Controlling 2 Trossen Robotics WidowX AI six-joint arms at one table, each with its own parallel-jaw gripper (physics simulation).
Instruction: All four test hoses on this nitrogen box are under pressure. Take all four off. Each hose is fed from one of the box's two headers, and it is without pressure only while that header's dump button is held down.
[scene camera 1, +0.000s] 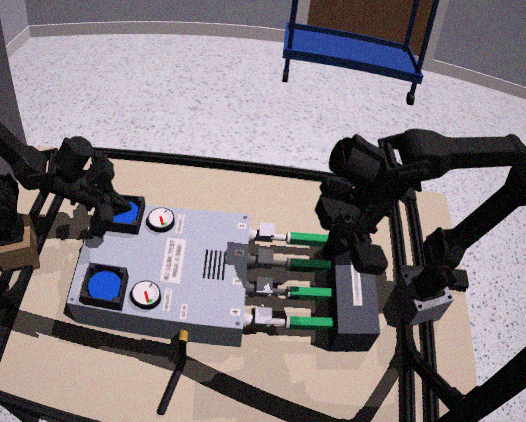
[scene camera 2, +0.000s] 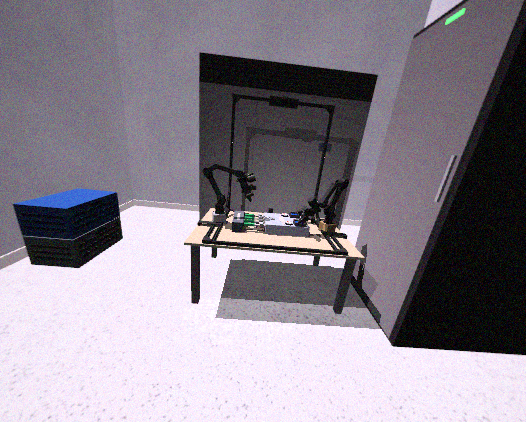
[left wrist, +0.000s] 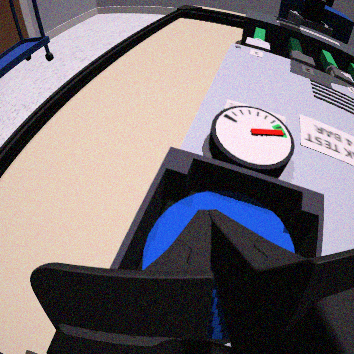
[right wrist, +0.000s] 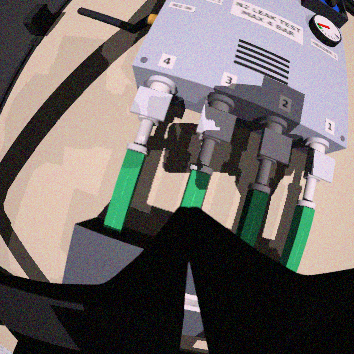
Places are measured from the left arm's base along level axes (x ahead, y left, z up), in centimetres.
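Pixels of known places: left gripper, fingertip midpoint: (scene camera 1: 131, 208) (scene camera 2: 297, 222) (left wrist: 206, 218) (right wrist: 331, 5); right gripper, fingertip midpoint: (scene camera 1: 324, 256) (scene camera 2: 250, 201) (right wrist: 186, 216); left arm's base, origin of the base link: (scene camera 1: 11, 233) (scene camera 2: 328, 222); right arm's base, origin of the base link: (scene camera 1: 428, 286) (scene camera 2: 219, 212) (left wrist: 310, 18).
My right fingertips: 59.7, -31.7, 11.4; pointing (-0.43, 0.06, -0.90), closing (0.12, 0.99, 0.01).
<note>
For each thing: its top centre in the pictures, then the offset to it from my right fingertips, as dx, dy, dz. "pt": a spot on its surface instead.
- hose 1, surface spot: (right wrist: 300, 235) (scene camera 1: 307, 237) pt +5.6, +14.5, -13.3
- hose 2, surface spot: (right wrist: 253, 215) (scene camera 1: 304, 263) pt +2.2, +8.4, -13.3
- hose 3, surface spot: (right wrist: 195, 190) (scene camera 1: 300, 290) pt -1.1, +2.4, -13.3
- hose 4, surface spot: (right wrist: 125, 190) (scene camera 1: 311, 320) pt -1.7, -4.7, -13.3
- far blue dump button, middle of its top: (left wrist: 223, 259) (scene camera 1: 123, 213) -30.8, +28.9, -10.2
- header's gauge, surface spot: (left wrist: 251, 137) (scene camera 1: 158, 216) pt -23.5, +26.0, -10.3
- dark grey block, surface spot: (right wrist: 100, 255) pt +4.4, -7.6, -11.8
- bent black tube, surface spot: (scene camera 1: 171, 382) (right wrist: 107, 15) pt -30.7, -7.9, -18.4
The pale nitrogen box (scene camera 1: 200, 225) (left wrist: 235, 80) (right wrist: 200, 40) has four green hoses joined at ports 1 to 4: hose 1 (scene camera 1: 306, 238) (right wrist: 300, 235), hose 2 (scene camera 1: 310, 264) (right wrist: 253, 215), hose 3 (scene camera 1: 311, 291) (right wrist: 195, 190) and hose 4 (scene camera 1: 310, 322) (right wrist: 125, 190). My left gripper (left wrist: 206, 218) is shut and empty, its tips over the far blue dump button (scene camera 1: 133, 213) (left wrist: 210, 200); contact is unclear. That header's gauge (scene camera 1: 160, 219) (left wrist: 251, 137) has its red needle at the green mark. The near blue button (scene camera 1: 104, 285) is uncovered. My right gripper (right wrist: 186, 216) is shut and empty, above the hoses.
A dark grey block (scene camera 1: 357, 300) (right wrist: 100, 255) stands at the hoses' far ends. A second gauge (scene camera 1: 145, 294) (right wrist: 325, 30) sits beside the near button. A bent black tube (scene camera 1: 171, 382) (right wrist: 105, 17) sticks out from the box's front side. Black rails (scene camera 1: 215, 162) edge the table.
</note>
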